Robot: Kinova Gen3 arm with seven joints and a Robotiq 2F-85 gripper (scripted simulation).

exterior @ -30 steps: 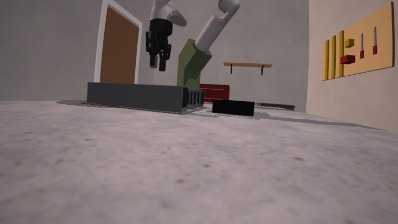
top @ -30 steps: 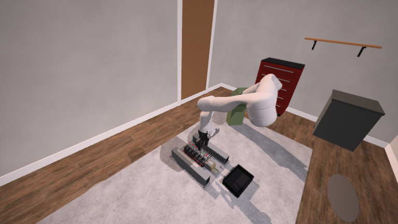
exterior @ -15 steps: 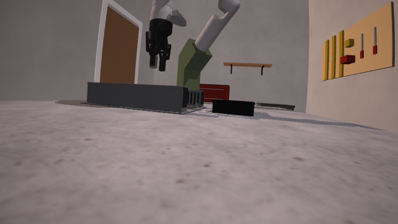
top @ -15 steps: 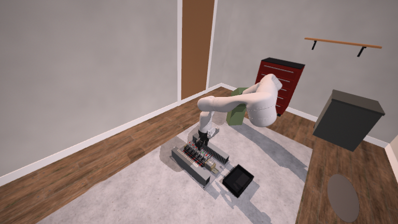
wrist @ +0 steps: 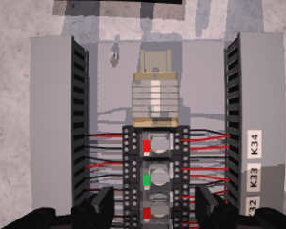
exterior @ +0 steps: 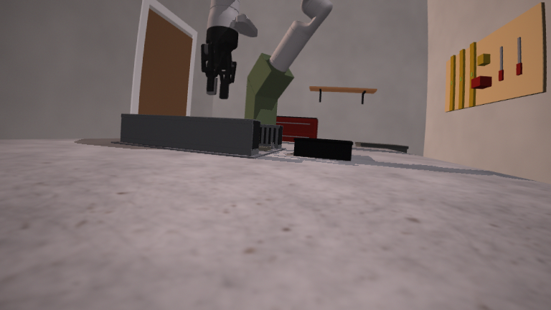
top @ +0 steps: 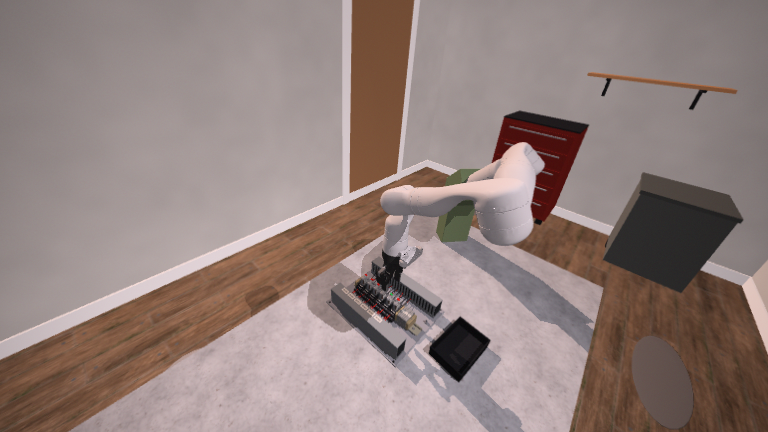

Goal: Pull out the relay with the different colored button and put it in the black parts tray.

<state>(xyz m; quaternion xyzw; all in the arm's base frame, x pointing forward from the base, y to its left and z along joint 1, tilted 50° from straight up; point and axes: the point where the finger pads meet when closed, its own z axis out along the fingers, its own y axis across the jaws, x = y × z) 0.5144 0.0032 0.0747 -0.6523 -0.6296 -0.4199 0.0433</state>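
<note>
My gripper is now 8 cm above the relay. The rest, counted from my hand: black parts tray: 24 cm to the left, 12 cm below, 8 cm behind.
</note>
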